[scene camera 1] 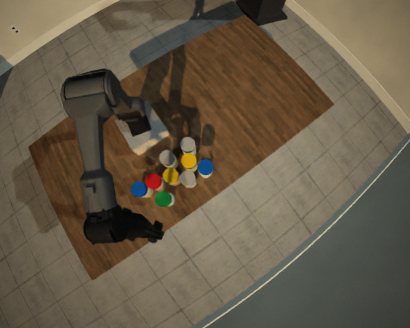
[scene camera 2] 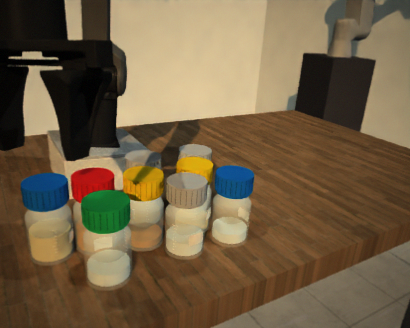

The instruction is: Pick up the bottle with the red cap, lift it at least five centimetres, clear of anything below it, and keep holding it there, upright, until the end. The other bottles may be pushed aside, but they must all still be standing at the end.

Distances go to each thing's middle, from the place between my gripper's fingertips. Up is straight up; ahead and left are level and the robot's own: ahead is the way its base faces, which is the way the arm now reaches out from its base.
Right now my hand is 140 mm above the green-capped bottle [scene camera 2: 107,240], 60 mm past it and 50 mm to the right of it. Round my hand: red-capped bottle [scene camera 2: 85,181] (140 mm below, 130 mm behind, 50 mm to the left); blue-capped bottle [scene camera 2: 231,208] (240 mm to the left, 140 mm below, 100 mm behind).
